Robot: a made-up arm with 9 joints. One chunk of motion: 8 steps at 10 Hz.
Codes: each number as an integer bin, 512 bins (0 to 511) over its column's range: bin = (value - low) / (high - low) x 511, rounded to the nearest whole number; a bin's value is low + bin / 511 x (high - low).
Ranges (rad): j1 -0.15..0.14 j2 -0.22..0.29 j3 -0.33..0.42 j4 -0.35..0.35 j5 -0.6..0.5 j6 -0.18..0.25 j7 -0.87..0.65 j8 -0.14..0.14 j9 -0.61..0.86
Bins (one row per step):
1: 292 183 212 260 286 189 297 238 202
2: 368 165 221 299 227 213 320 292 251
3: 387 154 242 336 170 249 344 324 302
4: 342 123 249 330 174 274 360 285 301
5: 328 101 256 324 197 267 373 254 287
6: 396 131 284 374 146 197 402 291 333
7: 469 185 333 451 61 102 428 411 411
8: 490 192 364 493 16 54 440 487 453
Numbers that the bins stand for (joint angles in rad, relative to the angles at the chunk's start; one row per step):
1: 0.0157 -0.0374 -0.0188 0.0062 0.0157 -0.0210 0.0134 -0.0096 -0.0289
2: 0.0588 -0.0553 -0.0056 0.0596 -0.1114 -0.0008 0.0819 0.0200 0.1121
3: 0.0696 -0.0663 0.0252 0.1103 -0.2341 0.0295 0.1532 0.0375 0.2588
4: 0.0441 -0.0972 0.0355 0.1021 -0.2254 0.0506 0.2008 0.0162 0.2559
5: 0.0361 -0.1192 0.0457 0.0938 -0.1759 0.0447 0.2395 -0.0008 0.2156
6: 0.0747 -0.0893 0.0868 0.1623 -0.2857 -0.0142 0.3258 0.0195 0.3479
7: 0.1162 -0.0354 0.1587 0.2678 -0.4687 -0.0942 0.4031 0.0852 0.5723
8: 0.1281 -0.0284 0.2042 0.3253 -0.5656 -0.1346 0.4388 0.1268 0.6932

